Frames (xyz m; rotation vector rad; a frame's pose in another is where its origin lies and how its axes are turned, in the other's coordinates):
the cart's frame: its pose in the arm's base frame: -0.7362 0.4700 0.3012 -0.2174 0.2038 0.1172
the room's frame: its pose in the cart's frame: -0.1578 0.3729 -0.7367 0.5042 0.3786 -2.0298
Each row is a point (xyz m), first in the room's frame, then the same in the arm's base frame.
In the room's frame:
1: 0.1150 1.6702 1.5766
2: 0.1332 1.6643 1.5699
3: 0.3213 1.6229 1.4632
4: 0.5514 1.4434 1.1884
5: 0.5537 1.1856 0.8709
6: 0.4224 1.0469 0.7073
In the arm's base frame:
1: 0.4453 -0.5363 0.8024
2: 0.4321 -0.5482 0.7926
3: 0.3117 -0.6681 0.6526
4: 0.0423 -0.7249 0.3613
5: -0.2041 -0.5393 0.0928
6: -0.2808 -0.3250 -0.0141

